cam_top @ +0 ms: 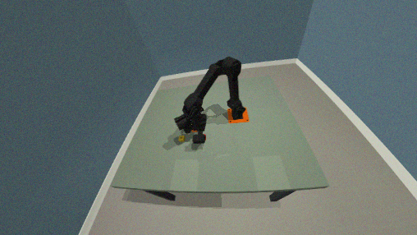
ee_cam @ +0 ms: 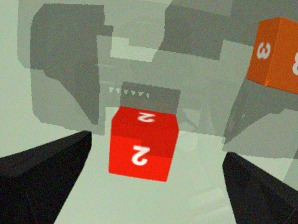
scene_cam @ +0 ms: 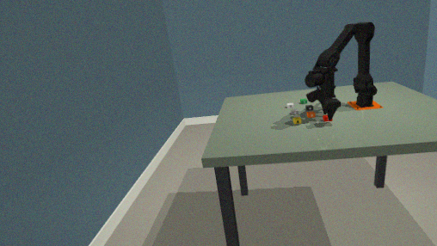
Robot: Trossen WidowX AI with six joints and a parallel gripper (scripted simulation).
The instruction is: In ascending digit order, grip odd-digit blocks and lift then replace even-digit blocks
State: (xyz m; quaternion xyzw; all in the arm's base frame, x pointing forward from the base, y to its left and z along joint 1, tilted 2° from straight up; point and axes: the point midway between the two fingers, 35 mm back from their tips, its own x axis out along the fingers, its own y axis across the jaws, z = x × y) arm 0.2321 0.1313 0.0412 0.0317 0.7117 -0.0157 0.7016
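My gripper tip is now 6 cm short of the orange block and 6 cm to the left of it. The rest, counted from my gripper tip: yellow block 14 cm ahead; then red block 1 cm to the left; then black block 4 cm ahead, 17 cm to the right.
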